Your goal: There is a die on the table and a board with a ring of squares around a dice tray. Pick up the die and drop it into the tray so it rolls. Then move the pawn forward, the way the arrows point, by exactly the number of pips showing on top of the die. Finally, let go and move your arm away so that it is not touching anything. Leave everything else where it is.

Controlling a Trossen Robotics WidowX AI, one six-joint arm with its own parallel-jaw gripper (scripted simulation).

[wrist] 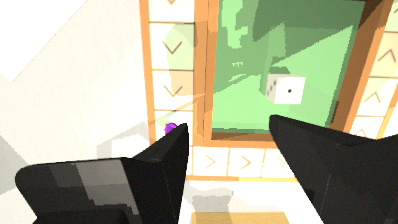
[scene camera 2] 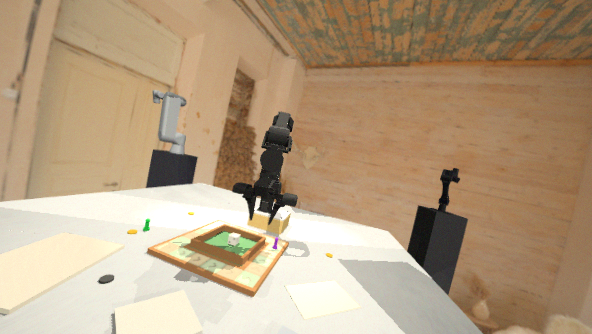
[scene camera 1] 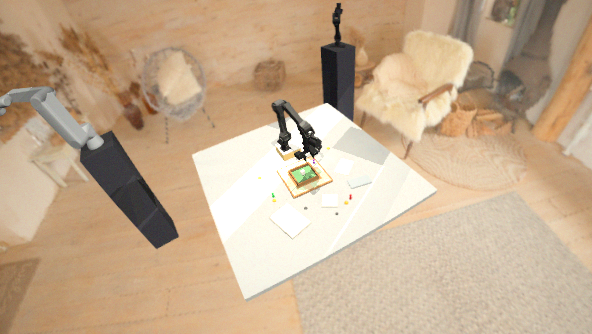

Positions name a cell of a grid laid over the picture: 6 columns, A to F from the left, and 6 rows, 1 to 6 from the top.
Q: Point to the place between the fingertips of my gripper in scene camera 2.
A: C4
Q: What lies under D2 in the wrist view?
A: A green dice tray.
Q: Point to a white die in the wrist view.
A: At E3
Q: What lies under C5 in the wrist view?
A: My gripper.
